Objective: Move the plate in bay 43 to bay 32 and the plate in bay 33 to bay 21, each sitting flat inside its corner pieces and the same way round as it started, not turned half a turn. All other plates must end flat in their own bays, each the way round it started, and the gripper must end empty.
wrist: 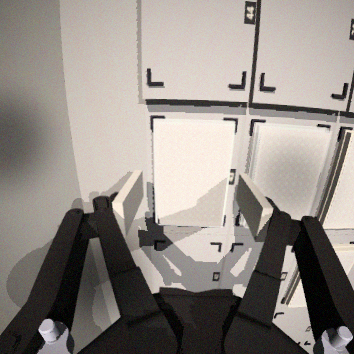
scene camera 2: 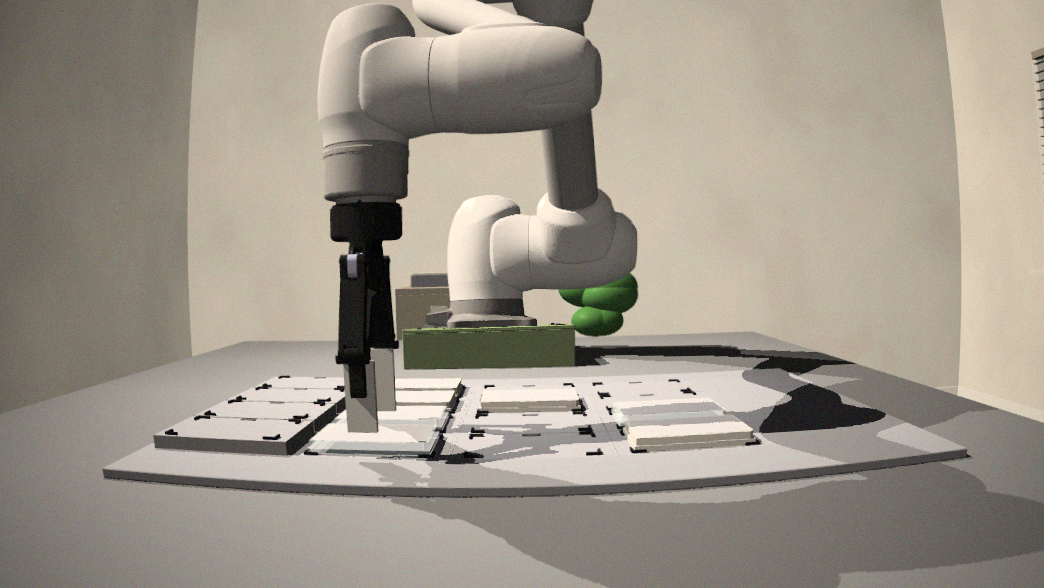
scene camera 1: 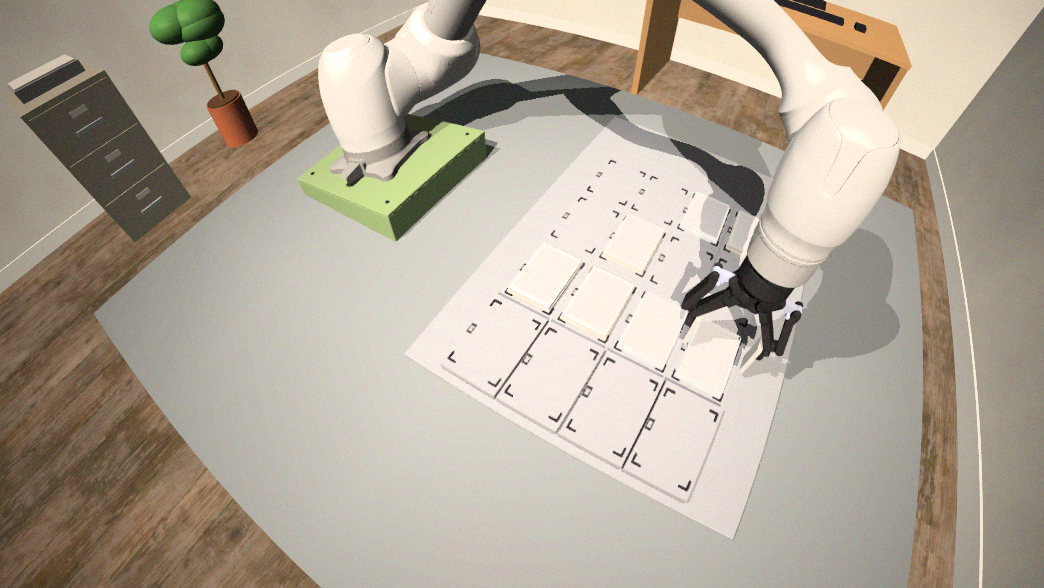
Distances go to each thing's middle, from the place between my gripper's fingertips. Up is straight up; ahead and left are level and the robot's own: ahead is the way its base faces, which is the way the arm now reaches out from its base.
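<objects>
Bay 21 (scene camera 2: 600,404) is 36 cm to the left of my hand, 15 cm behind it and 3 cm below it. Bay 44 (scene camera 1: 670,454) is 16 cm to the right of my hand, 3 cm behind it and 2 cm below it; bay 32 (scene camera 1: 686,263) is 18 cm to the left of my hand, 8 cm behind it and 3 cm below it. For bay 43 (scene camera 2: 442,448), my hand is 3 cm above it.
</objects>
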